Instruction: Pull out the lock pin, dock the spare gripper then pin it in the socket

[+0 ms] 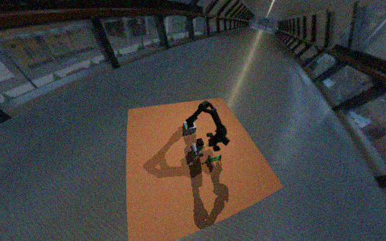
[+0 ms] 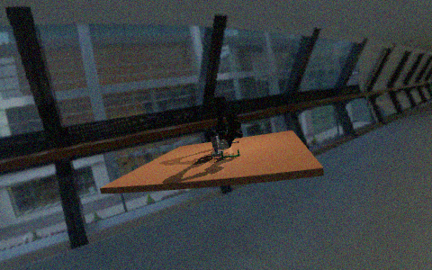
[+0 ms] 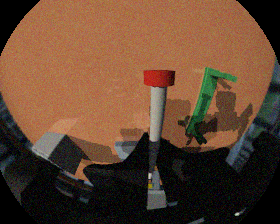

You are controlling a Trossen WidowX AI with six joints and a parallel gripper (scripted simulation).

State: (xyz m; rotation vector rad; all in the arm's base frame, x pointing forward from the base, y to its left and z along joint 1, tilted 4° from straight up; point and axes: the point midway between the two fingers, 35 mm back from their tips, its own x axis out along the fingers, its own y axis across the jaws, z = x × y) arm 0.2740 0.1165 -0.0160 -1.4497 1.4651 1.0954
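Now: gripper tip 1 cm past the grey mount and 11 cm to the left of it. The rest, counted from my gripper tip: spare gripper: 11 cm to the right, 8 cm above; then green pin cradle: 12 cm ahead, 2 cm to the left, 2 cm below.
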